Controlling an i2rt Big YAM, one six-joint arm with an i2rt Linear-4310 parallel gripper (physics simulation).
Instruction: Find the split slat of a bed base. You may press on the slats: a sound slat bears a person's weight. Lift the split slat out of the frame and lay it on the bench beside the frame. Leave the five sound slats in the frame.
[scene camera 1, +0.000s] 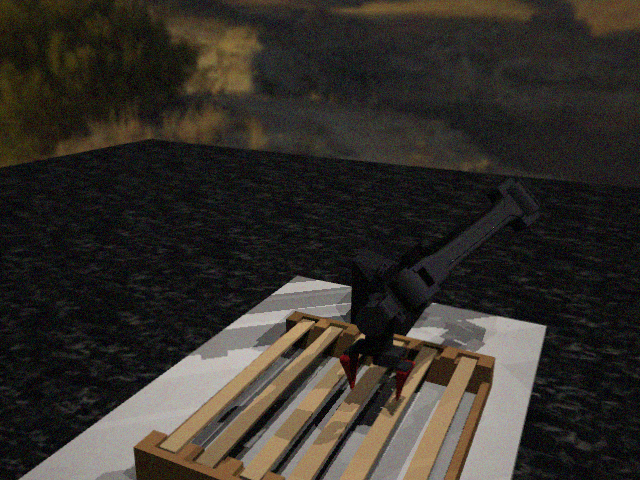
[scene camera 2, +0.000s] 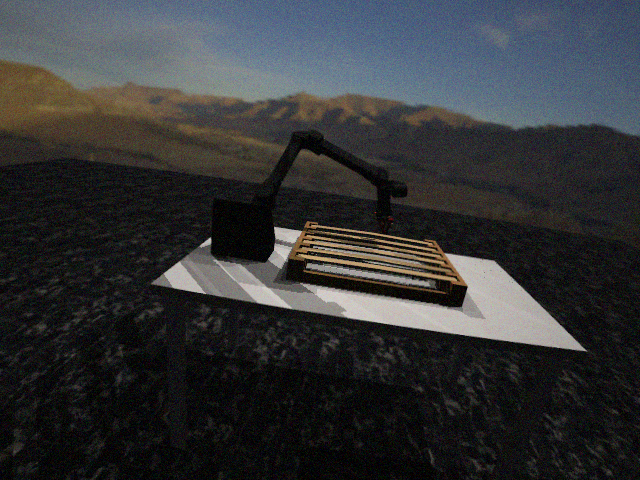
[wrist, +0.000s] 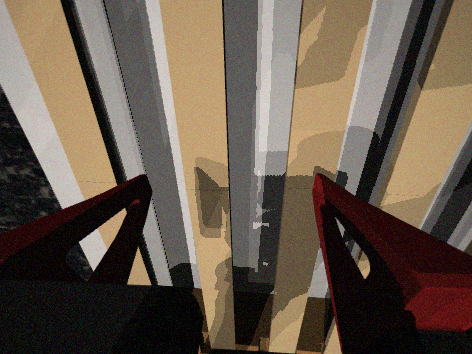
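Note:
My gripper (scene camera 1: 374, 393) (scene camera 2: 385, 225) (wrist: 229, 182) is open and empty, pointing down above the slats. In the wrist view its fingertips appear on either side of the second slat from the left (wrist: 195, 100), which is the second from the right (scene camera 1: 385, 434) in scene camera 1. The right fingertip overlaps the neighbouring slat (wrist: 325, 100) (scene camera 1: 336, 423). Fingertip height above the slats is hard to tell. The slats lie across the brown bed frame (scene camera 1: 175, 467) (scene camera 2: 372, 292), including the outer slats (scene camera 1: 237, 384) (scene camera 1: 444, 413). No split shows on their tops.
The white bench (scene camera 1: 522, 361) (scene camera 2: 516, 299) extends around the frame. The black arm base (scene camera 2: 241, 227) stands at the frame's left end in scene camera 2. The frame's raised end rail and slat slots lie behind the gripper in scene camera 1. Dark ground surrounds the bench.

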